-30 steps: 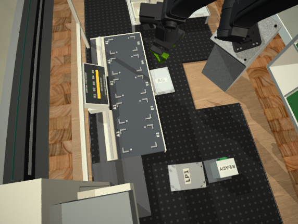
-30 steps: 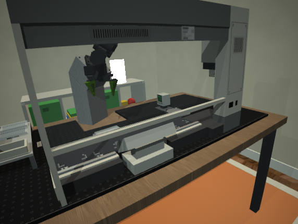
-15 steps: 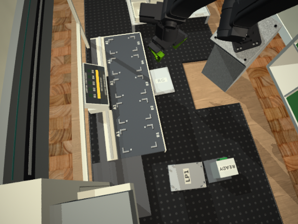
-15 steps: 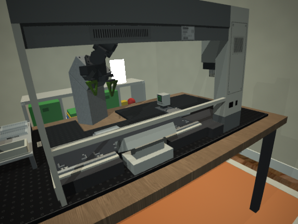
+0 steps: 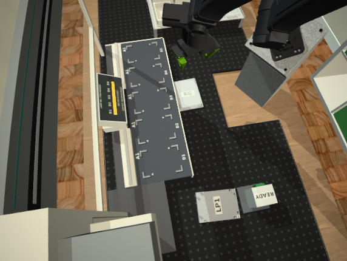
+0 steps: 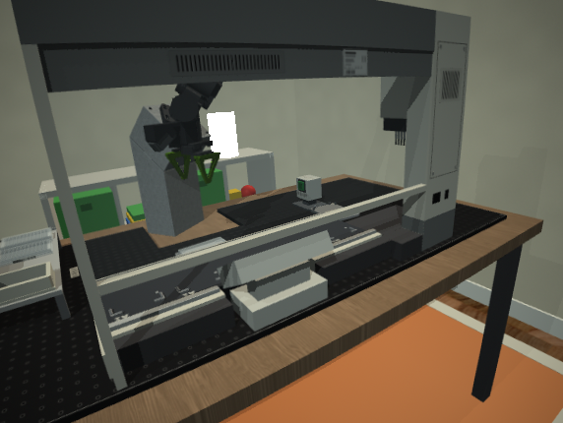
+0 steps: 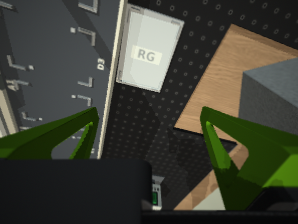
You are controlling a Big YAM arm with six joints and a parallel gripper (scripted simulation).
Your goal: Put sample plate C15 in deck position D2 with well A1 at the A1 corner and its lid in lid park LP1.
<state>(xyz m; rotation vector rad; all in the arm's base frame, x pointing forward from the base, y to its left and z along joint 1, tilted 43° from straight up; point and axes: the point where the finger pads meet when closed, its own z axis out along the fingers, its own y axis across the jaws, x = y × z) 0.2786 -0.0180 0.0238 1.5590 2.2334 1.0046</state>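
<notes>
Right now the clear plate lid is 200 mm below my hand. From my hand the other things lie so: cream reservoir: 120 mm ahead, 400 mm to the right, 140 mm below; then regrip nest RG: 210 mm below; then shelf label: 60 mm behind, 340 mm to the right, 210 mm below.
</notes>
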